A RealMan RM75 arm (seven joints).
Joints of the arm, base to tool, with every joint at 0 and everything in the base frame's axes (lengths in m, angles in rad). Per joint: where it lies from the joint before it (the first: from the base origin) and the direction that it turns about. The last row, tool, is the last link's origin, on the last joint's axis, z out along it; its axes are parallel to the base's.
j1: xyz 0 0 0.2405 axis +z
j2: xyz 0 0 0 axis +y
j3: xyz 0 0 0.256 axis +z
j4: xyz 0 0 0 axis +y
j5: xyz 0 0 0.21 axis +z
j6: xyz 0 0 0 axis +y
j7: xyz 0 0 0.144 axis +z
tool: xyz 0 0 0
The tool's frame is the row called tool.
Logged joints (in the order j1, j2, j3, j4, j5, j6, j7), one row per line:
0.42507 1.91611 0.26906 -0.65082 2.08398 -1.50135 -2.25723
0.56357 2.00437 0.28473 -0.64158 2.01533 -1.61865 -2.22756
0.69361 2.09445 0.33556 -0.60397 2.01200 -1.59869 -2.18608
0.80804 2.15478 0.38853 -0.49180 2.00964 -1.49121 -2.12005
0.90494 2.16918 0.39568 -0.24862 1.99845 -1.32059 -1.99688
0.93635 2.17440 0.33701 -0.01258 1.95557 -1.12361 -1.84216
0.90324 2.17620 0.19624 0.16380 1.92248 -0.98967 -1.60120
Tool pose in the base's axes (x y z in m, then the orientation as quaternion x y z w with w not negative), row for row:
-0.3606 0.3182 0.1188 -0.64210 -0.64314 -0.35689 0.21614
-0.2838 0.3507 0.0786 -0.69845 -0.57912 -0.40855 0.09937
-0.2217 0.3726 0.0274 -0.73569 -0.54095 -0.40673 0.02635
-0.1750 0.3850 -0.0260 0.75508 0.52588 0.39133 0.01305
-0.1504 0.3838 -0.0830 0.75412 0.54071 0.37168 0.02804
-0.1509 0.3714 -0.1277 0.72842 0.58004 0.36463 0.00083
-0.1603 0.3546 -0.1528 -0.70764 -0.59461 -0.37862 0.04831
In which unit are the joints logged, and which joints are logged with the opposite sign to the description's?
The joints are logged in radians. Opposite sign: j1, j2, j4, j6.
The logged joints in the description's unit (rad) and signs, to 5 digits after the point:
-0.42507 -1.91611 0.26906 0.65082 2.08398 1.50135 -2.25723
-0.56357 -2.00437 0.28473 0.64158 2.01533 1.61865 -2.22756
-0.69361 -2.09445 0.33556 0.60397 2.01200 1.59869 -2.18608
-0.80804 -2.15478 0.38853 0.49180 2.00964 1.49121 -2.12005
-0.90494 -2.16918 0.39568 0.24862 1.99845 1.32059 -1.99688
-0.93635 -2.17440 0.33701 0.01258 1.95557 1.12361 -1.84216
-0.90324 -2.17620 0.19624 -0.16380 1.92248 0.98967 -1.60120

